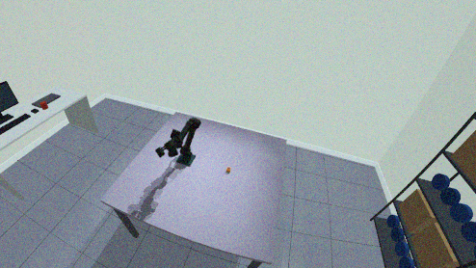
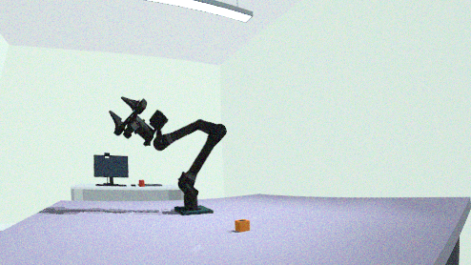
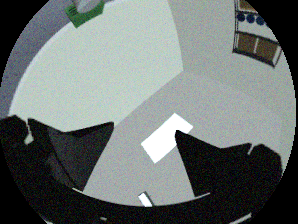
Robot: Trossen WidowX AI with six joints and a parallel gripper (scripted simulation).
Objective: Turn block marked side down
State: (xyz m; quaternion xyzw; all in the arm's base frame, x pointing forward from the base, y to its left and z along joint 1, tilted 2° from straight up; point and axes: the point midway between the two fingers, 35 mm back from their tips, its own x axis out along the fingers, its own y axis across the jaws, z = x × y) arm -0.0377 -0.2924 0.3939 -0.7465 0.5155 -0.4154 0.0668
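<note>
The orange block lies 41 cm below my gripper tip, 39 cm ahead of it and 29 cm to the left of it.
</note>
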